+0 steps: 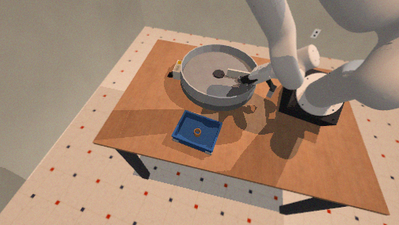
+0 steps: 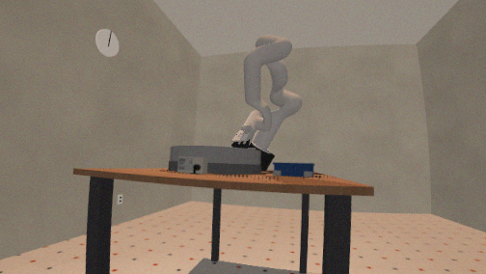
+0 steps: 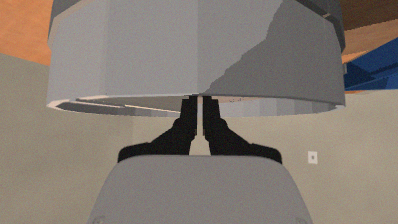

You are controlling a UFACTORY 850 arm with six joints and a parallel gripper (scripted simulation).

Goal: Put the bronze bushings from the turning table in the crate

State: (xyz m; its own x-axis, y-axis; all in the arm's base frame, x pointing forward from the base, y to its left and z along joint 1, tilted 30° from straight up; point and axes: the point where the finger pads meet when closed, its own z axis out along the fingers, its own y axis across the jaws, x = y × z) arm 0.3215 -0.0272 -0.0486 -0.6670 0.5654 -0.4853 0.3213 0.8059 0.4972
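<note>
My gripper is now 14 cm short of the grey turning table, 5 cm to the left of it and 5 cm above it. Also, from my hand: blue crate (16 cm ahead, 31 cm to the left, 8 cm below).
</note>
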